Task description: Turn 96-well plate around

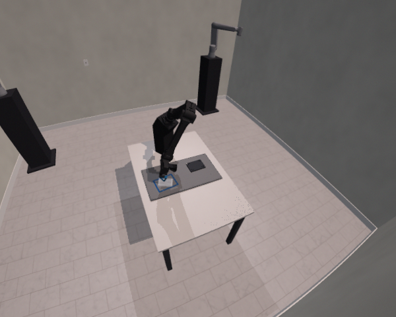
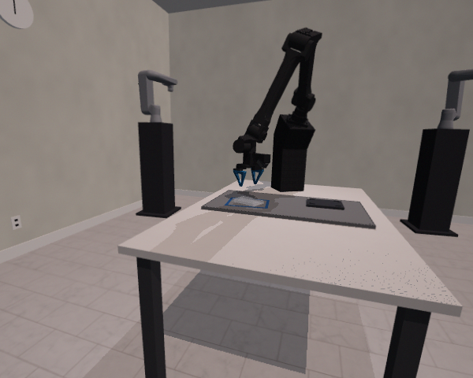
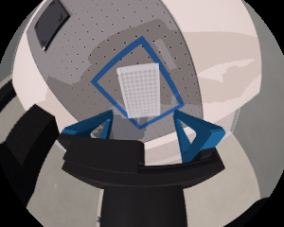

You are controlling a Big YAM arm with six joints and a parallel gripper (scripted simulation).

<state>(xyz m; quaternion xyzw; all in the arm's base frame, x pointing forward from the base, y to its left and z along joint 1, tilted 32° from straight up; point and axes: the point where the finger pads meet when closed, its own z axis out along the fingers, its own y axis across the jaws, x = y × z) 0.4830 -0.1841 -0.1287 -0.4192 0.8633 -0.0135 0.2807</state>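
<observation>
My hand is 9 cm above the 96-well plate. From my hand the other things lie so: dark plate nest N1: 36 cm to the left, 9 cm below, 7 cm behind.
</observation>
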